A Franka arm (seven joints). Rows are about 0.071 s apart.
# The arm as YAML. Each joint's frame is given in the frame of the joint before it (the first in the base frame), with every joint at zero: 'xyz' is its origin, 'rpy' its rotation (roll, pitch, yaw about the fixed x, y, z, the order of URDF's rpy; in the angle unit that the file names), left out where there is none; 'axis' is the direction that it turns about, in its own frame. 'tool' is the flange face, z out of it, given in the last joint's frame.
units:
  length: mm
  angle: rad
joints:
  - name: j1
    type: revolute
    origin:
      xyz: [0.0, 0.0, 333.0]
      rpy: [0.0, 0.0, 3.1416]
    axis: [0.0, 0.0, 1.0]
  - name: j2
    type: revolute
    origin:
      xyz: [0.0, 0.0, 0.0]
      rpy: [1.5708, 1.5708, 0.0]
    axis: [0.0, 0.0, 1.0]
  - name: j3
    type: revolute
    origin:
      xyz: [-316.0, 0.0, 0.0]
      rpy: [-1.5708, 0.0, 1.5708]
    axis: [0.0, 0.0, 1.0]
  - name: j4
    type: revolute
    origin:
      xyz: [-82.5, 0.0, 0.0]
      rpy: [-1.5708, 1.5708, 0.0]
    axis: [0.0, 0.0, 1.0]
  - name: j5
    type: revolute
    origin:
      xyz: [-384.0, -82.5, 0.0]
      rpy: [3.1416, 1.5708, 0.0]
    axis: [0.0, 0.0, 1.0]
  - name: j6
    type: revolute
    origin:
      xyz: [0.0, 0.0, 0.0]
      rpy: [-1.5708, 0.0, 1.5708]
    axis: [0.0, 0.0, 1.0]
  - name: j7
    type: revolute
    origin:
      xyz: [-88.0, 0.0, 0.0]
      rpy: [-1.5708, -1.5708, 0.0]
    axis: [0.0, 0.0, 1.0]
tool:
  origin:
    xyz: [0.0, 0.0, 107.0]
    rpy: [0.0, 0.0, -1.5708]
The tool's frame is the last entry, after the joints.
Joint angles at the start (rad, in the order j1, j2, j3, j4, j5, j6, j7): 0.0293, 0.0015, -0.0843, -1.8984, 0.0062, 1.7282, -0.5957
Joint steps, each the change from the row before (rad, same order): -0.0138, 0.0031, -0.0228, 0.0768, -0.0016, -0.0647, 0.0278; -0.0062, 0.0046, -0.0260, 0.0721, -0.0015, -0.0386, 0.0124; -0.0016, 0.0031, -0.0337, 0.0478, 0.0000, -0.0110, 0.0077; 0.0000, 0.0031, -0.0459, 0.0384, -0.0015, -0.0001, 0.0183; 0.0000, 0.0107, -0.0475, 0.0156, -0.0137, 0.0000, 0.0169; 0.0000, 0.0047, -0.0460, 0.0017, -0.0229, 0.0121, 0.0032
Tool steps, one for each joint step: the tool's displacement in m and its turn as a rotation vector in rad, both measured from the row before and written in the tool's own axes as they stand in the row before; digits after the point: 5 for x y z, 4 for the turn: -0.01195, 0.01587, -0.02960, -0.0016, 0.0100, 0.0634; -0.00925, 0.01496, -0.02869, -0.0133, 0.0259, 0.0440; -0.00928, 0.01700, -0.02020, -0.0149, 0.0306, 0.0427; -0.01192, 0.02253, -0.01668, -0.0172, 0.0309, 0.0640; -0.01129, 0.02495, -0.00181, -0.0148, -0.0028, 0.0639; -0.01194, 0.02499, 0.00088, -0.0240, -0.0041, 0.0480
